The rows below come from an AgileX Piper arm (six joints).
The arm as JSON. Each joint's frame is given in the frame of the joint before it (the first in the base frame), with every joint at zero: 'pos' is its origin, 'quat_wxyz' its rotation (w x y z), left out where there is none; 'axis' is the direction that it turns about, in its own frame. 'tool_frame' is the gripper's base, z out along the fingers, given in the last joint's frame.
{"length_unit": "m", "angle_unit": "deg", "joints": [
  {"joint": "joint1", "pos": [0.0, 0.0, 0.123], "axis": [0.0, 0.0, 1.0]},
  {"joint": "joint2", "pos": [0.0, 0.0, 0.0], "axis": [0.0, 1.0, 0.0]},
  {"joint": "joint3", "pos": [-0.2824, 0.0, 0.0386], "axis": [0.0, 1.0, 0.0]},
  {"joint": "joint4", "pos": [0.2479, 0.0, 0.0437], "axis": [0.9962, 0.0, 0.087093]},
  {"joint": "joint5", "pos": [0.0, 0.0, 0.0], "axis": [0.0, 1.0, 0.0]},
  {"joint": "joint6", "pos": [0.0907, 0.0, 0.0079], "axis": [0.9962, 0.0, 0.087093]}
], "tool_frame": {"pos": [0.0, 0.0, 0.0], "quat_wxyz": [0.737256, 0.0, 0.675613, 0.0]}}
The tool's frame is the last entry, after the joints.
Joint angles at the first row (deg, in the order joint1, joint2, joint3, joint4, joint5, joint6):
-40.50 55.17 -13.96 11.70 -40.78 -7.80
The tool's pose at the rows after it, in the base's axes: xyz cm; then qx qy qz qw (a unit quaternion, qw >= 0):
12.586 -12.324 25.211 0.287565 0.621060 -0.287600 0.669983
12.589 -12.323 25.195 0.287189 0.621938 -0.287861 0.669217
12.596 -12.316 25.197 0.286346 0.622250 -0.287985 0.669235
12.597 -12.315 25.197 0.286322 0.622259 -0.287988 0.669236
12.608 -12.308 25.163 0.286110 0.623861 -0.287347 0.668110
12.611 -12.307 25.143 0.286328 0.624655 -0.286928 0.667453
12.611 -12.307 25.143 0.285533 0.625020 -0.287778 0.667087
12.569 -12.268 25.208 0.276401 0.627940 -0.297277 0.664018
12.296 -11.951 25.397 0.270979 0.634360 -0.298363 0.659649
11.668 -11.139 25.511 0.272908 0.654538 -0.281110 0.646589
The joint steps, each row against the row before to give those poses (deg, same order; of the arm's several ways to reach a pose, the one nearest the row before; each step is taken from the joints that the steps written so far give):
0.00 0.00 0.00 0.00 0.31 -0.02
0.00 0.00 0.00 0.00 0.10 -0.11
0.00 0.00 0.00 -0.10 0.01 0.01
0.01 0.00 0.00 0.00 -0.01 -0.01
-0.01 0.00 0.00 -0.07 0.23 0.00
0.00 0.00 0.00 -0.01 0.13 0.01
0.00 0.00 0.00 0.00 0.00 -0.15
0.00 -0.26 0.00 0.00 0.09 -1.61
0.01 -1.95 0.00 0.01 2.56 -1.07
-0.01 -4.59 0.00 -0.06 7.78 -0.09

